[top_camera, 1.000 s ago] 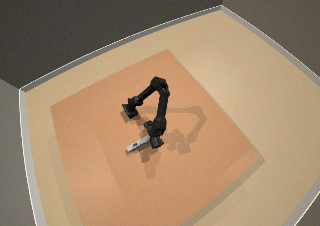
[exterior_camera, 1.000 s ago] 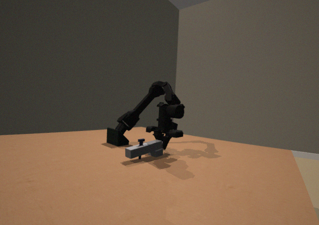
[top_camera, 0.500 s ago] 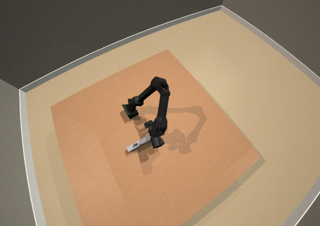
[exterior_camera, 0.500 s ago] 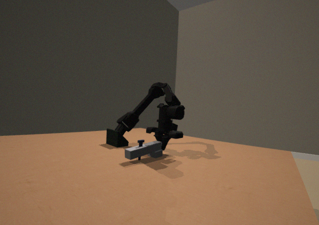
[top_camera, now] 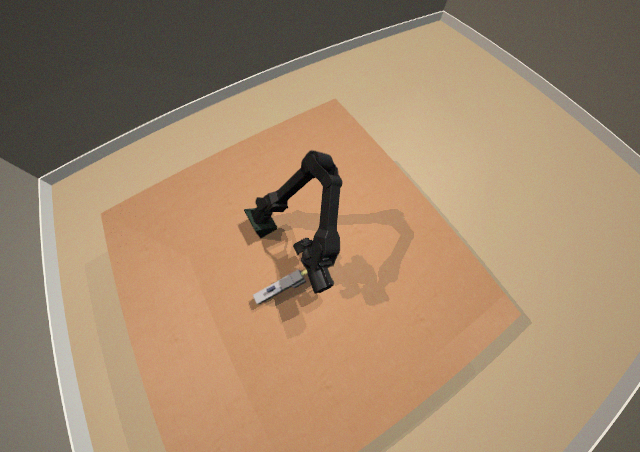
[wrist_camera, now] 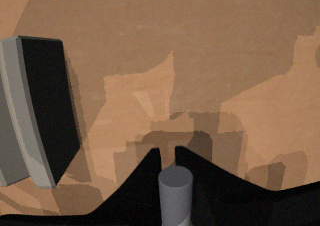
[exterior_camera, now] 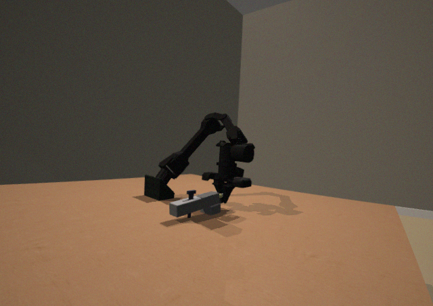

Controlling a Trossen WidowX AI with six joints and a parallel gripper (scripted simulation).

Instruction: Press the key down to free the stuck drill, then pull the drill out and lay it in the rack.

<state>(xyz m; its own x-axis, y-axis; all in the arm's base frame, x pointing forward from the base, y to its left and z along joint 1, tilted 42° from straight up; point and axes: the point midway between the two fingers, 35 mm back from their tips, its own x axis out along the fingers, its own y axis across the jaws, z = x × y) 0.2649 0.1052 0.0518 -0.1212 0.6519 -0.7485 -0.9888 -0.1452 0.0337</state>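
Right now my gripper tip is 50 mm to the left of the drill and 30 mm below it. Also, from my gripper tip: dark t-shaped key: 10 mm ahead, 160 mm to the right, 30 mm above; light grey holder block: 10 mm ahead, 130 mm to the right, 10 mm above; ribbed grey rack: 80 mm behind, 20 mm to the left.
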